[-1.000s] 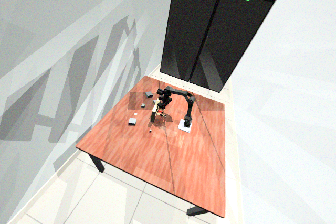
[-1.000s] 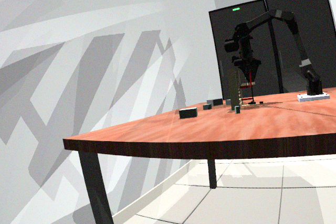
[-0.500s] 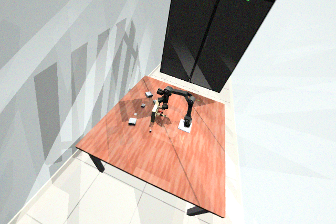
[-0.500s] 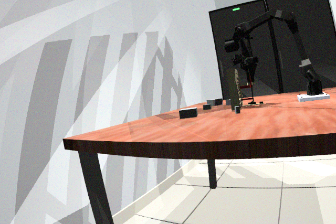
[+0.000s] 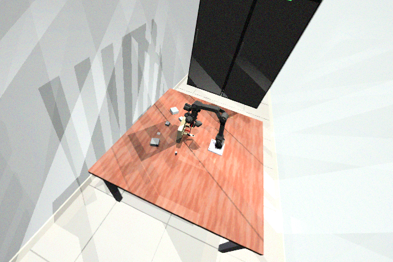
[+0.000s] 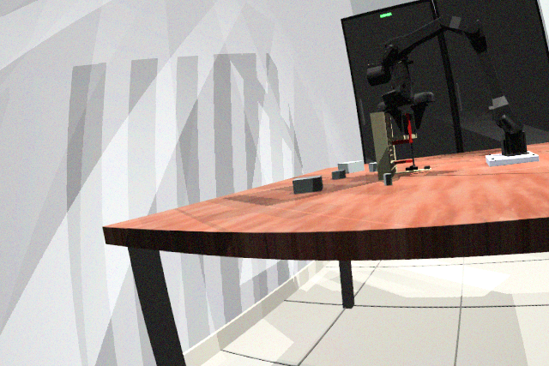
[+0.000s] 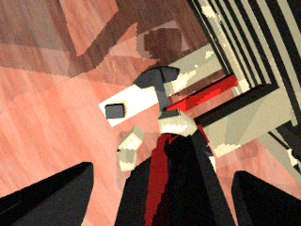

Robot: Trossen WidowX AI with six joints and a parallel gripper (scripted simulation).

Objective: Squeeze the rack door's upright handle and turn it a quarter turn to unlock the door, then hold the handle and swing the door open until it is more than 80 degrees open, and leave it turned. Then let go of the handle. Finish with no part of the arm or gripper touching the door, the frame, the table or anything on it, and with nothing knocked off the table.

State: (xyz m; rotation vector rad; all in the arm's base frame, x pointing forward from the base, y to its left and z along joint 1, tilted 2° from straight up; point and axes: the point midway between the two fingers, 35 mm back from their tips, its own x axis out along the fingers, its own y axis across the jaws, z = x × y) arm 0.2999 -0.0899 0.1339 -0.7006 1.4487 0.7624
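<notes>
The upright handle lies 1 cm below my gripper tip. Also, from my gripper tip: block 8 cm ahead, 26 cm to the left, 11 cm below.
</notes>
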